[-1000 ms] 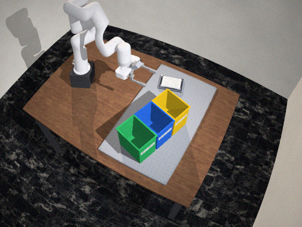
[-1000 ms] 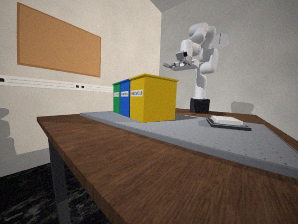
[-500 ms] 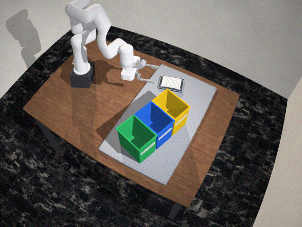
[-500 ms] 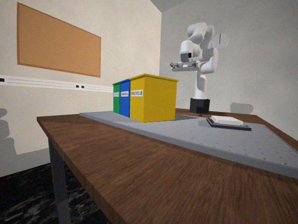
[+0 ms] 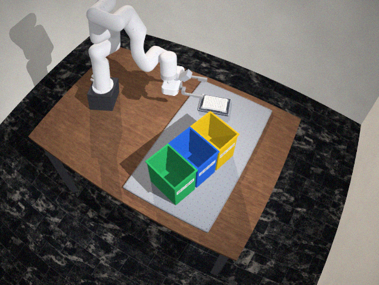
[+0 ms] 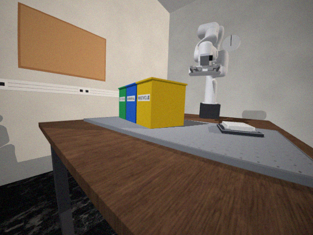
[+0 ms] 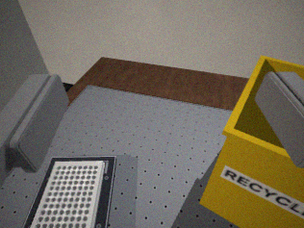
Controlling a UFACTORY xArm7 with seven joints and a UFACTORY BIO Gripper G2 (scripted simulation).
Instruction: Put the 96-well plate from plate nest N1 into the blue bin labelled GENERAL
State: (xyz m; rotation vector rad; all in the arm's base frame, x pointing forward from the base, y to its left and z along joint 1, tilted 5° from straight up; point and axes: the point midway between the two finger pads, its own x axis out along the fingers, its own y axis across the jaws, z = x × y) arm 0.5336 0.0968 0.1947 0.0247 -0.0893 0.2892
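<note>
Right now my hand is 3 cm short of the white 96-well plate, 15 cm to the right of it and 24 cm above it. Round my hand: blue general bin: 10 cm ahead, 26 cm to the right, 17 cm below; yellow recycle bin: 14 cm ahead, 13 cm to the right, 17 cm below; dark plate nest N1: 3 cm ahead, 15 cm to the left, 25 cm below.
</note>
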